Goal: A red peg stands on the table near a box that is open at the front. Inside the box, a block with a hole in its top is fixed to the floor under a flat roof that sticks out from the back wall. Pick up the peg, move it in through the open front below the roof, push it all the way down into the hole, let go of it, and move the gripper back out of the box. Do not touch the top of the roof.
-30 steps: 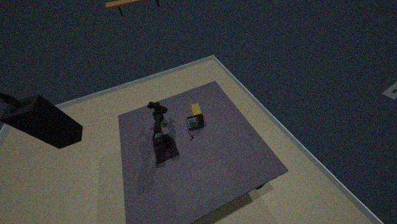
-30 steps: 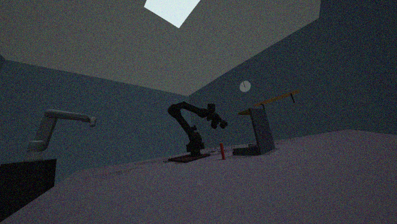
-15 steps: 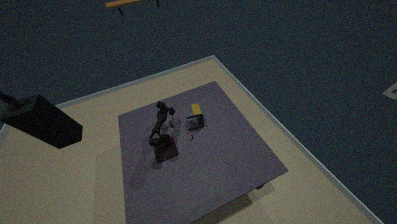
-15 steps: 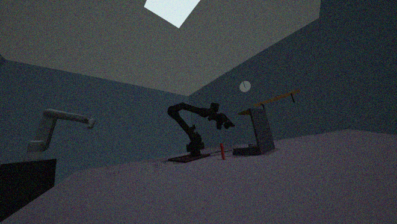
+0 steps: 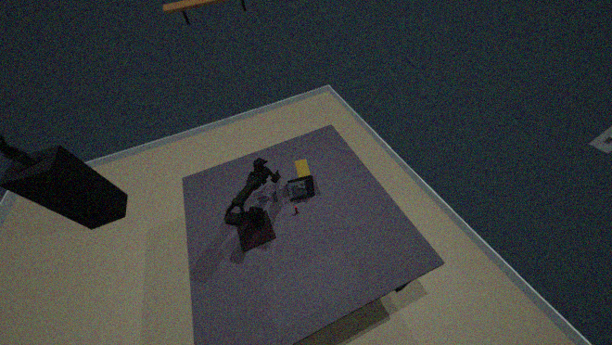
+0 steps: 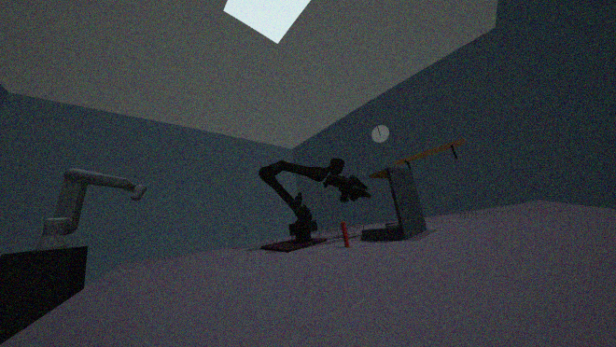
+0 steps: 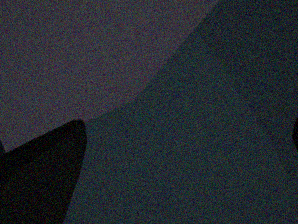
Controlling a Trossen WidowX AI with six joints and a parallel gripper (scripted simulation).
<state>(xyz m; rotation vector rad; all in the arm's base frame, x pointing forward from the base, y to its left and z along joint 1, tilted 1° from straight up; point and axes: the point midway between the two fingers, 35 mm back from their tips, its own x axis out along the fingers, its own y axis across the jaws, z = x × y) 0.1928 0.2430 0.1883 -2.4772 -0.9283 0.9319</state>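
Now: the red peg 300 mm to the right of my gripper tip, 140 mm below it and 30 mm ahead of it. From my gripper tip the other things lie so: yellow roof 160 mm ahead, 140 mm to the right, 30 mm above.
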